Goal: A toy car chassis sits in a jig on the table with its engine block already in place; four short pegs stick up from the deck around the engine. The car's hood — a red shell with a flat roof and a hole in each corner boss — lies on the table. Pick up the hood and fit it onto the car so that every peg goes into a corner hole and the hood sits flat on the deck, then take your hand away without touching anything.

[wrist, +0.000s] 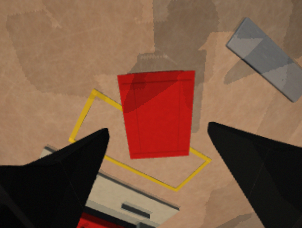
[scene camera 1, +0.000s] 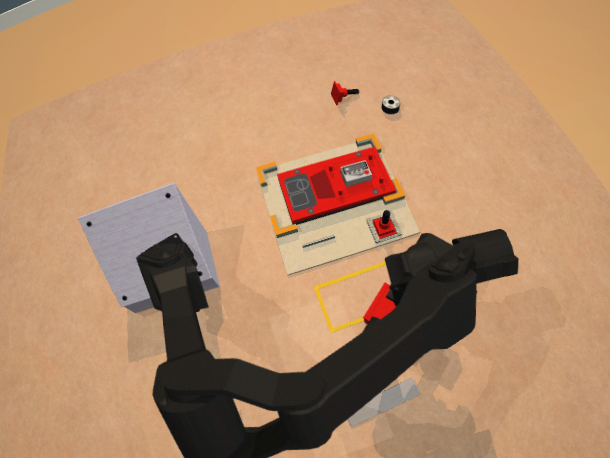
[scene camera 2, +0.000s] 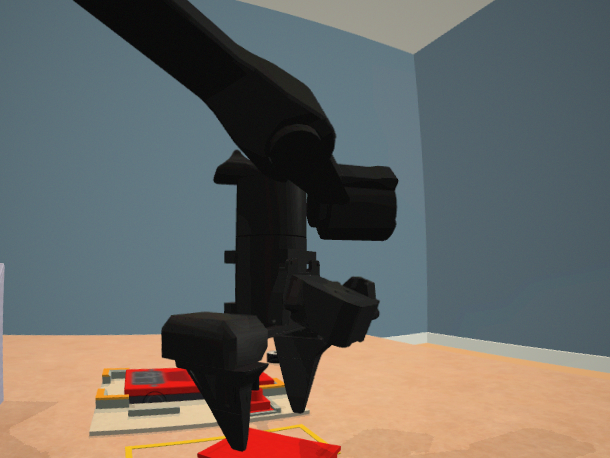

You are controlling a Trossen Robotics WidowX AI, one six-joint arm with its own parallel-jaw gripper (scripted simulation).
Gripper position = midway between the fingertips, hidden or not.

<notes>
My gripper (scene camera 2: 271, 429) is open and holds nothing. I also see a red hood (wrist: 157, 106).
My gripper shows as well in the wrist view (wrist: 158, 129).
</notes>
